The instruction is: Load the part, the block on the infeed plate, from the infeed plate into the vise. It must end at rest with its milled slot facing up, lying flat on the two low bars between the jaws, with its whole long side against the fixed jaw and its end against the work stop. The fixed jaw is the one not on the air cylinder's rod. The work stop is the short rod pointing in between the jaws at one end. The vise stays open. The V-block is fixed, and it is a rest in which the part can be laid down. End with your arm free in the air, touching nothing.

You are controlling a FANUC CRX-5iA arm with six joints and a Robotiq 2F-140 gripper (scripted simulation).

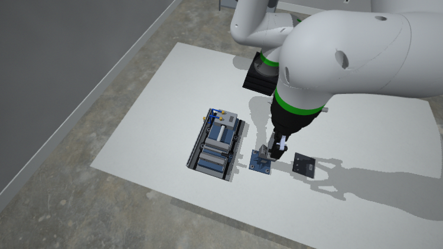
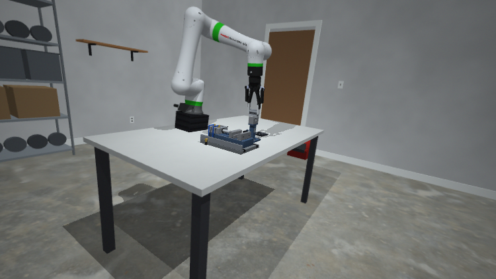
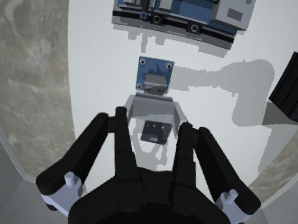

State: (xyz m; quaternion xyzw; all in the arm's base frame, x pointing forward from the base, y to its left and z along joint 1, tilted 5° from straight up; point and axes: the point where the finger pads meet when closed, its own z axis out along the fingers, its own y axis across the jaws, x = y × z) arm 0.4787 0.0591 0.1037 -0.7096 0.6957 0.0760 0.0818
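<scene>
My gripper is now 30 mm above the part. From my hand the other things lie so: air cylinder rod (50 mm behind, 200 mm to the right, 130 mm below); vise (30 mm behind, 200 mm to the right, 170 mm below); air cylinder (120 mm behind, 200 mm to the right, 130 mm below).
</scene>
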